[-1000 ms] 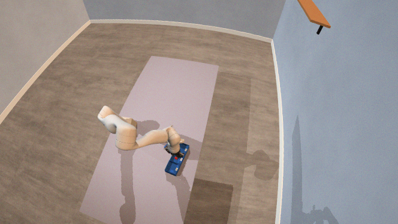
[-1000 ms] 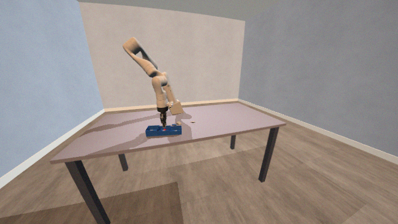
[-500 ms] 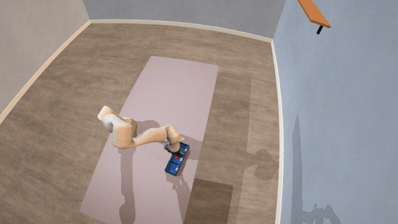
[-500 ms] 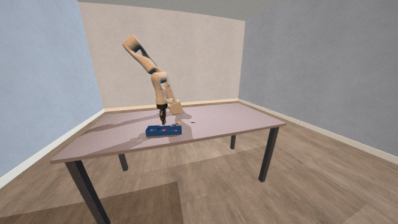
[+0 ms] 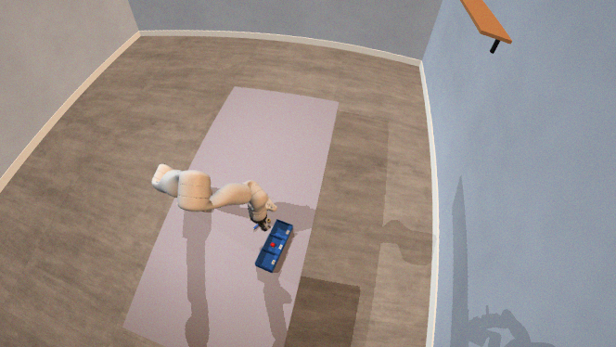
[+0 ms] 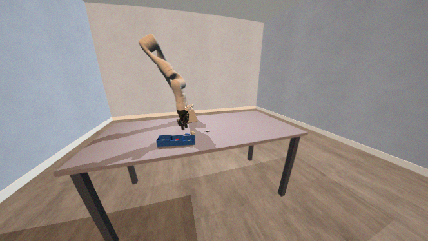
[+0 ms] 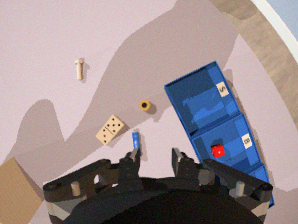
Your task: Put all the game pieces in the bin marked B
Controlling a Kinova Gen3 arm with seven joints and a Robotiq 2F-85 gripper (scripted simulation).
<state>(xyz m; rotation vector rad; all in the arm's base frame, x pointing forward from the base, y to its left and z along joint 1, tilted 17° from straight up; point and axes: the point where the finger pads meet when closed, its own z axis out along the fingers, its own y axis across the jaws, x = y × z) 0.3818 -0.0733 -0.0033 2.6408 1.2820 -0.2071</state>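
My gripper is now 5 cm past the white domino, 7 cm to the right of it and 8 cm above it. From my hand the other things lie so: blue stick (3 cm behind, 2 cm to the left, 8 cm below); then red game piece (7 cm ahead, 6 cm to the right, 7 cm below); then brass ring (2 cm ahead, 6 cm to the left, 8 cm below).
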